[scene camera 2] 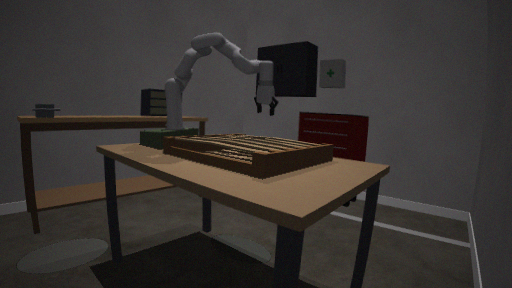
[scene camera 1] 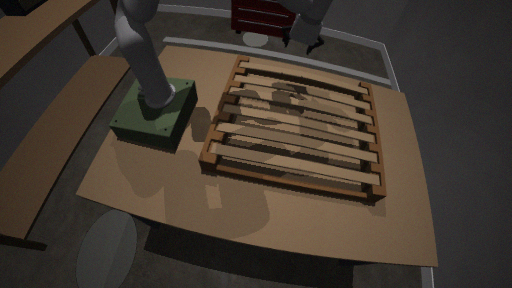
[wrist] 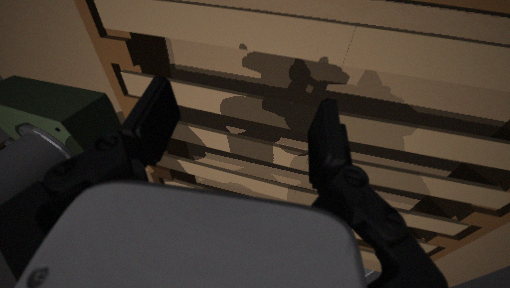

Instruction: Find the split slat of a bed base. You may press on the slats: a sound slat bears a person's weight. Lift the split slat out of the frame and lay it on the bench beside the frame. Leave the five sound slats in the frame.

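The bed base frame (scene camera 1: 209, 159) (scene camera 2: 290, 162) (wrist: 111, 50) lies on the bench (scene camera 1: 350, 235) (scene camera 2: 225, 180) (wrist: 40, 40), with several pale slats side by side in it. The farthest slat (scene camera 1: 265, 68) (wrist: 240, 30) shows a thin dark line across it in the wrist view. Whether that line is a split I cannot tell. No slat is visibly broken apart. My gripper (scene camera 1: 299, 48) (scene camera 2: 265, 112) (wrist: 244, 105) is open and empty, pointing down well above the frame, apart from the slats. Its shadow falls on the slats, and the gripper body hides part of the near slats in the wrist view.
The green arm base (scene camera 1: 150, 117) (scene camera 2: 152, 138) (wrist: 60, 100) stands on the bench left of the frame. A red drawer cabinet (scene camera 1: 260, 20) (scene camera 2: 332, 127) stands on the floor behind. A side table (scene camera 2: 112, 120) stands at the left, and a dark wall cabinet (scene camera 2: 295, 70) hangs behind the arm.
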